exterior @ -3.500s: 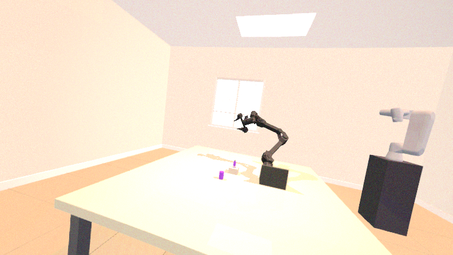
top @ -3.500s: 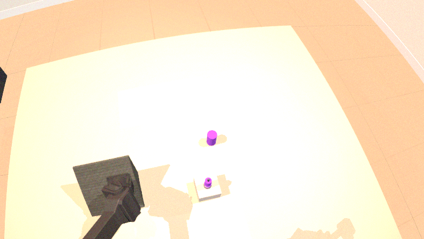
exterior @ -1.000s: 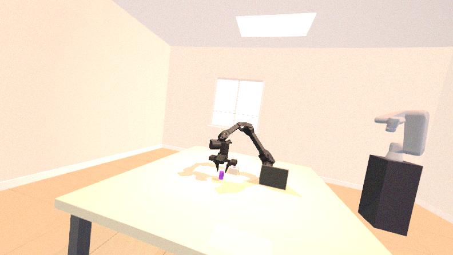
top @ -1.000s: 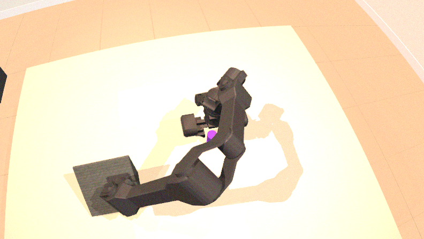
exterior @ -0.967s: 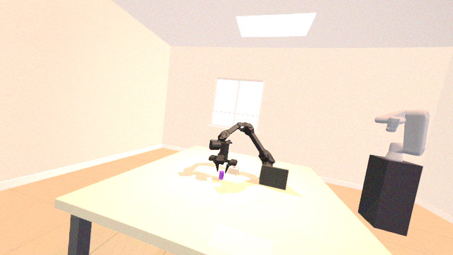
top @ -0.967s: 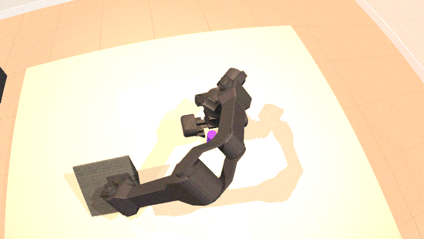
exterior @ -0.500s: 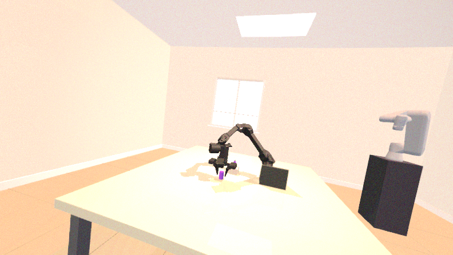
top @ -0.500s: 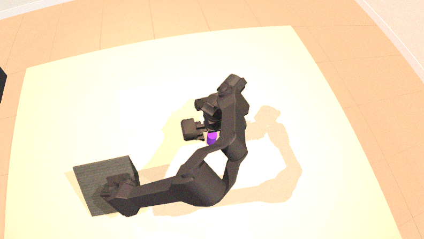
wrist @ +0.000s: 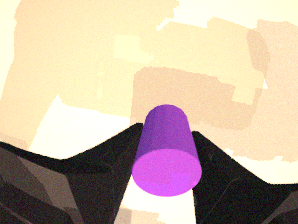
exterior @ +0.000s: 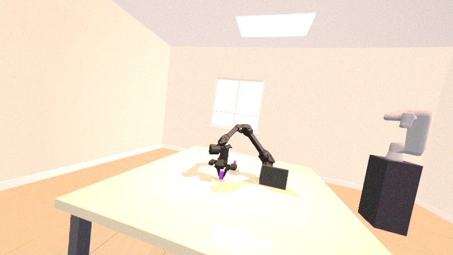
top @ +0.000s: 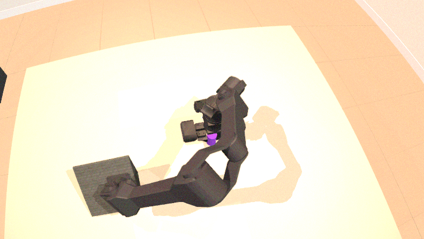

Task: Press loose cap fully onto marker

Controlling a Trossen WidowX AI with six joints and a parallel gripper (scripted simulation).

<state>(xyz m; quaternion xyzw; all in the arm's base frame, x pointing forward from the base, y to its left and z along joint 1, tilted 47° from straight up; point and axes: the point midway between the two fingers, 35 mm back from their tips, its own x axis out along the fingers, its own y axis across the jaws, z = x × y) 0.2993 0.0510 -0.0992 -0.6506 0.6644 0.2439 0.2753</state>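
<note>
Right now my gripper tip is 6 cm past the holder block, 15 cm to the left of it and 1 cm below it. The rest, counted from my gripper tip: marker cap 1 cm above.
</note>
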